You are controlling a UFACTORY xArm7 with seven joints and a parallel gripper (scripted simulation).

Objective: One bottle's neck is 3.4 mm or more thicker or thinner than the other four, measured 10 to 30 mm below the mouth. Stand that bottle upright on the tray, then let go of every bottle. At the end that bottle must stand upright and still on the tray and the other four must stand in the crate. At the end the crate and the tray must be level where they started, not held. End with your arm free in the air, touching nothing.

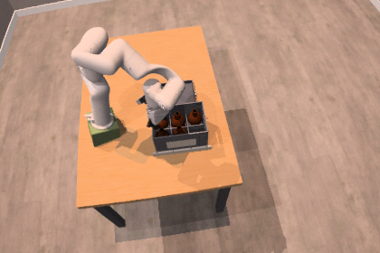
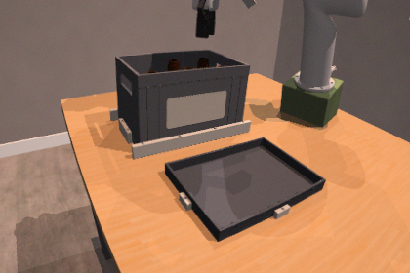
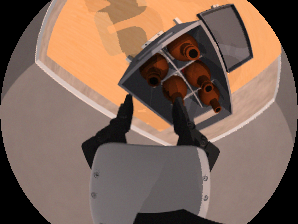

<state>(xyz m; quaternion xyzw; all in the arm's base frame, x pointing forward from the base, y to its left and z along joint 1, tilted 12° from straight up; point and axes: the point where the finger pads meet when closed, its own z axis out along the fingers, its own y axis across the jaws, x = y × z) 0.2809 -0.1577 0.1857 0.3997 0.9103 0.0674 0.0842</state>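
The crate lies 160 mm below my hand, 90 mm ahead of it and 40 mm to the left of it. Also, from my hand: dark tray 310 mm to the left, 230 mm below, 90 mm ahead; glass bottle 180 mm ahead, 150 mm below, 80 mm to the left.
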